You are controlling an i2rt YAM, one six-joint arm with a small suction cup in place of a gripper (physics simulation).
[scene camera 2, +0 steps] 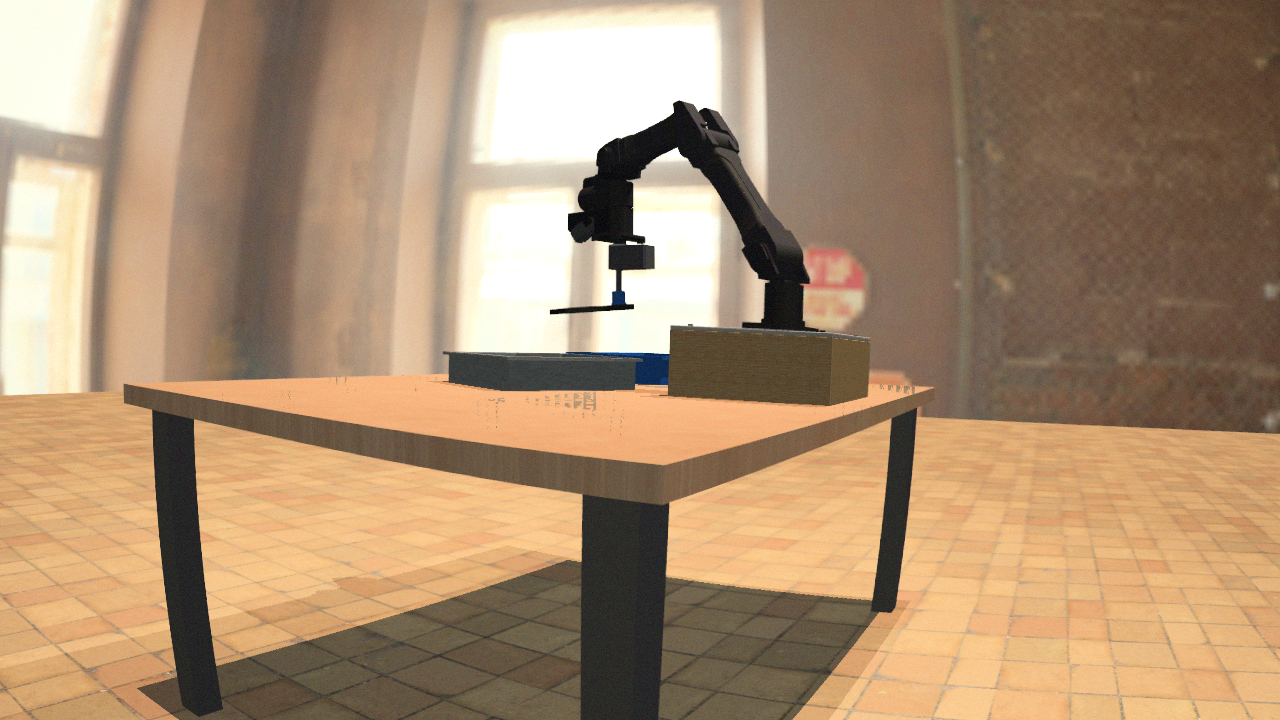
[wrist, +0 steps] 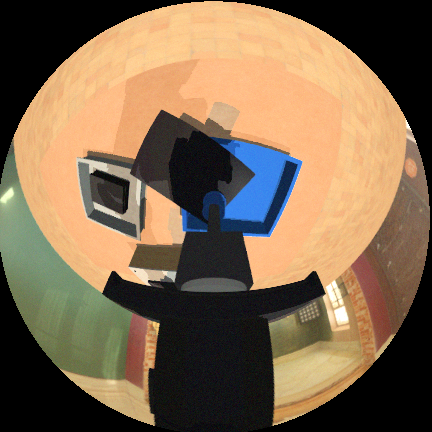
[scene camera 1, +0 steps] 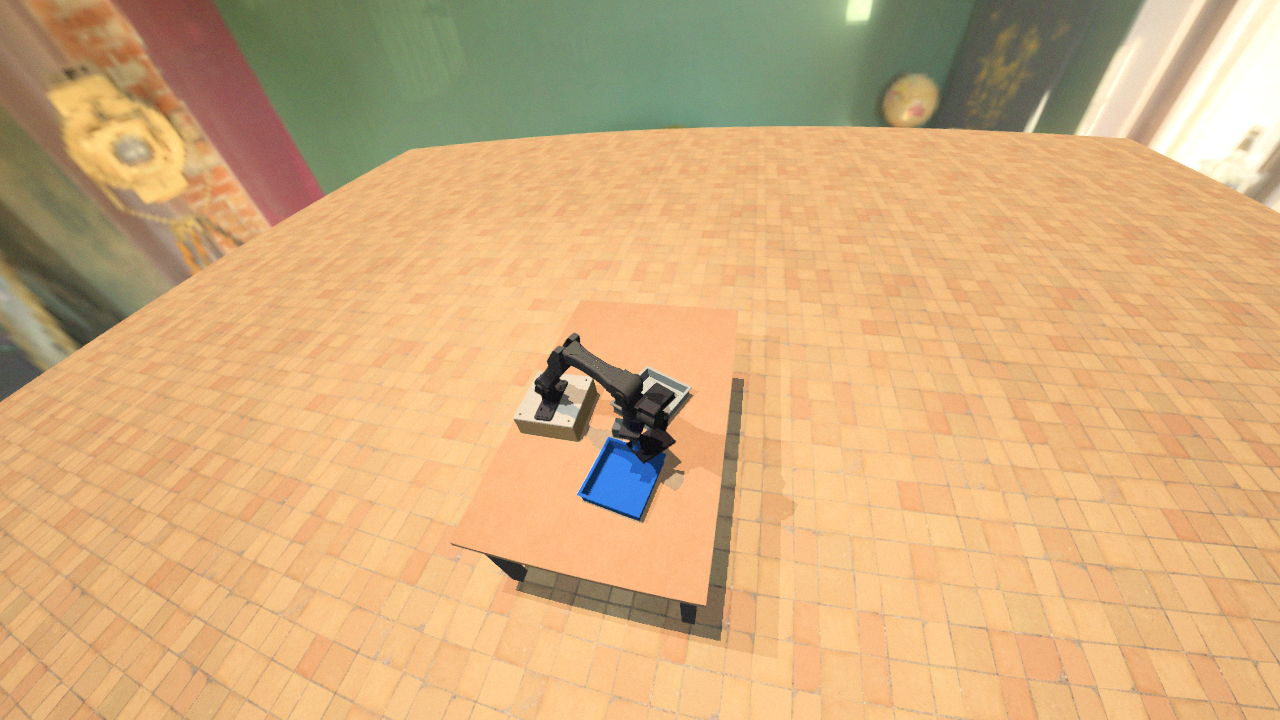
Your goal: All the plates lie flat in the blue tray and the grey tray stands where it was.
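Where they show: end effector, tool point: [scene camera 2: 618,310] [wrist: 213,197] [scene camera 1: 636,449]; arm's base, origin of the base link: [scene camera 2: 782,332] [wrist: 172,285] [scene camera 1: 551,400].
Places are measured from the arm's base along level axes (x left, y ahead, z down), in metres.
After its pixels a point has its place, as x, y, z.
Note:
My suction cup [scene camera 2: 618,298] [wrist: 214,199] holds a dark square plate [scene camera 2: 581,309] {-0.095, 0.418, -0.030} [wrist: 152,145] {-0.116, 0.467, -0.032} near one of its corners. The plate hangs above the trays, slightly tilted in scene camera 2. In the wrist view it covers part of the blue tray [scene camera 1: 622,488] {-0.269, 0.342, 0.097} [scene camera 2: 652,368] {-0.111, 0.277, 0.071} [wrist: 260,190] {-0.305, 0.333, 0.097}, whose visible floor shows no plate. The grey tray [scene camera 1: 668,382] {0.217, 0.420, 0.077} [scene camera 2: 546,371] {0.209, 0.294, 0.071} [wrist: 85,187] {0.218, 0.419, 0.073} stands beside the blue one. More dark plates [wrist: 111,192] {0.088, 0.381, 0.065}, seemingly a stack, lie inside it; their count cannot be told. In scene camera 1 the arm hides the cup and part of the grey tray.
The arm's base stands on a box [scene camera 1: 553,431] {-0.109, 0.035, 0.051} [scene camera 2: 751,367] {0.141, 0.000, 0.053} with a pale top, beside the trays on the wooden table [scene camera 1: 537,501] {-0.368, 0.060, 0.100} [scene camera 2: 358,402] {0.614, 0.298, 0.100}. The arm reaches over the space between the trays. The table's edge lies beyond the blue tray.

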